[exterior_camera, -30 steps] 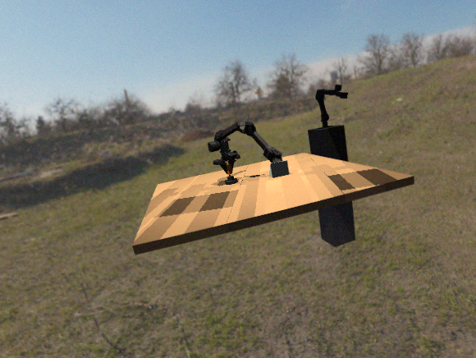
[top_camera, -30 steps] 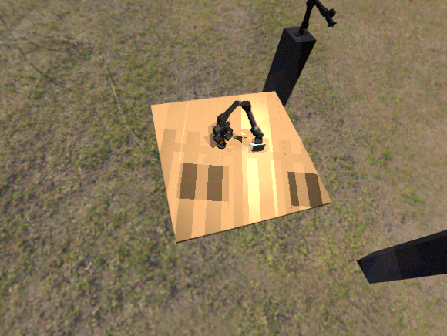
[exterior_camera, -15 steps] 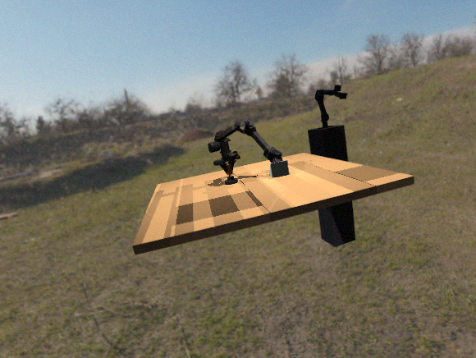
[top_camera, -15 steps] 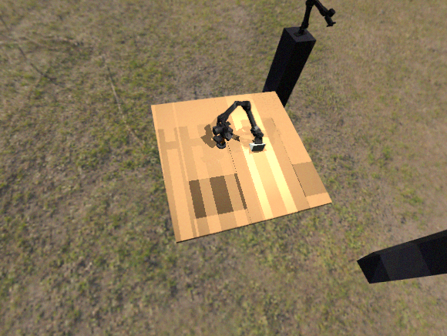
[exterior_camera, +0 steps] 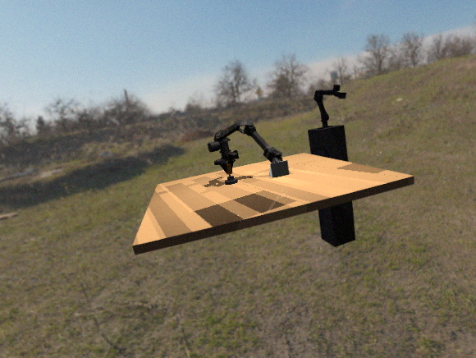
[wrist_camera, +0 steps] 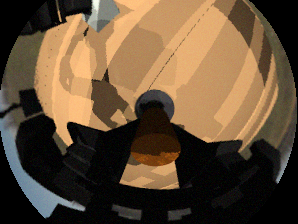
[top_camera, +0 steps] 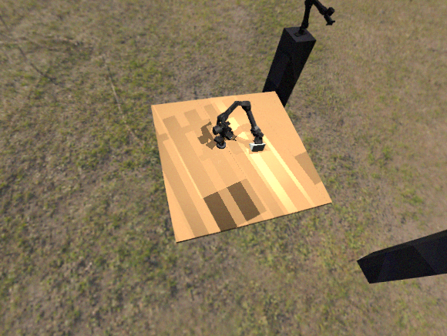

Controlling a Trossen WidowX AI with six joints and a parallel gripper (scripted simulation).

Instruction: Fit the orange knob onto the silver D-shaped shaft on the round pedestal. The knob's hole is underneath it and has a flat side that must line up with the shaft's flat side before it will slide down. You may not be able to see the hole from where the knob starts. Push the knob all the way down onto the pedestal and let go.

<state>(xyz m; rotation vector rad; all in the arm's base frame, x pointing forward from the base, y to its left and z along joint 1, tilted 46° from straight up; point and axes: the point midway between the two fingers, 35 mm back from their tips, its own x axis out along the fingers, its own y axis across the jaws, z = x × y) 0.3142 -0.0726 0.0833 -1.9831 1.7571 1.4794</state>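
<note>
The orange knob lies 3 cm above my gripper tip. From my gripper tip the other things lie so: round dark pedestal 4 cm below.
</note>
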